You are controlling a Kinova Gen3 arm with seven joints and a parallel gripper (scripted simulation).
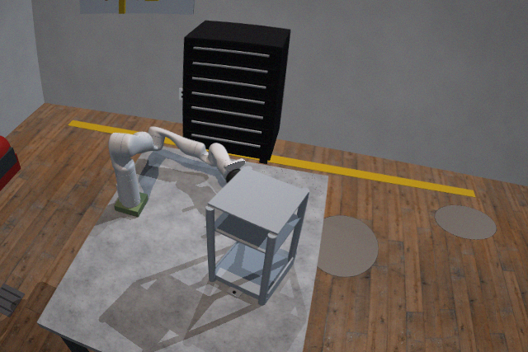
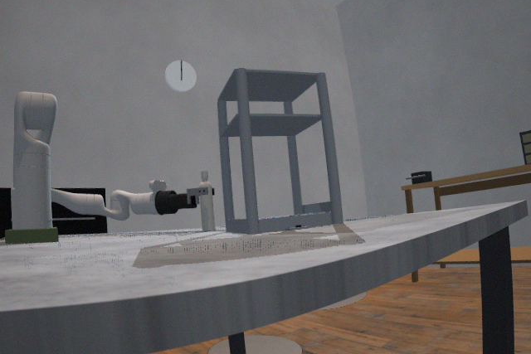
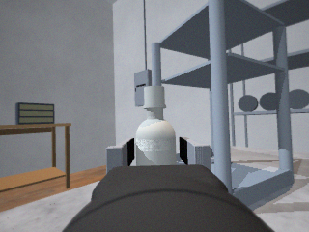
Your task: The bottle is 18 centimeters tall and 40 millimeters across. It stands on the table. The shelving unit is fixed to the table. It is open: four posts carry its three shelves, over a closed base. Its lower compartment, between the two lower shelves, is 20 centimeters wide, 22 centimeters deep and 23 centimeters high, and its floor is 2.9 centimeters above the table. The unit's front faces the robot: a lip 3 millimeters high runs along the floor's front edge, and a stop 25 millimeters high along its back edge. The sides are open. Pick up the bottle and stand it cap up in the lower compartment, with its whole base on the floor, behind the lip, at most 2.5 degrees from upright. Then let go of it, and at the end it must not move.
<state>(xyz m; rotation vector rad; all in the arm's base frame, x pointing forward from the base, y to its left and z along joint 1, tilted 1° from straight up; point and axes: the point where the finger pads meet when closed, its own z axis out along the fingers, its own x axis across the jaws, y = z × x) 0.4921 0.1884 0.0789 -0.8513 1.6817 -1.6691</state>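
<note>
My gripper is now right at the bottle. Round my hand: grey shelving unit (11 cm ahead, 28 cm to the right, 6 cm above).
</note>
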